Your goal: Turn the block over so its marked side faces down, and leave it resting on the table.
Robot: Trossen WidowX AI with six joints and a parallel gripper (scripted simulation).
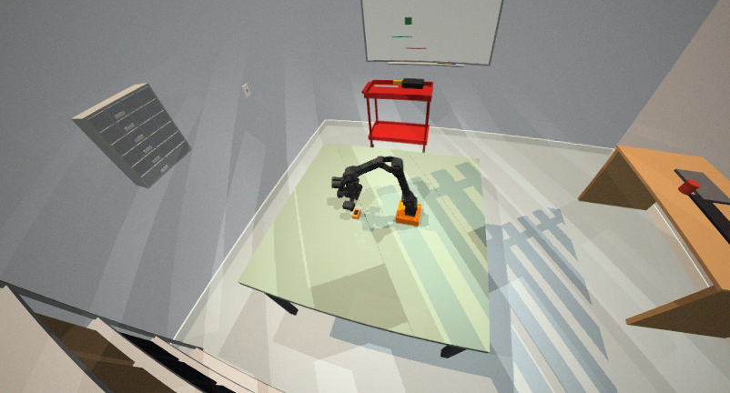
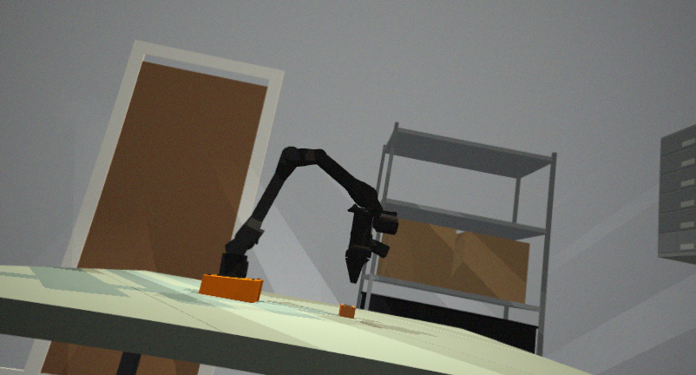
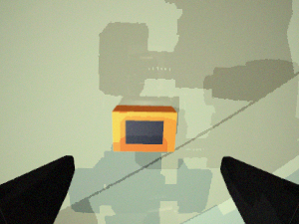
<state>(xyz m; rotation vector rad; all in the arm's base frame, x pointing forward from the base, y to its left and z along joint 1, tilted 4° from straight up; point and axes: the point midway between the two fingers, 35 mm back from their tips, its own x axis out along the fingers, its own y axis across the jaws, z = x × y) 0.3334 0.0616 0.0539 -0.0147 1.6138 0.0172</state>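
The orange block is 7 cm below my gripper tip.
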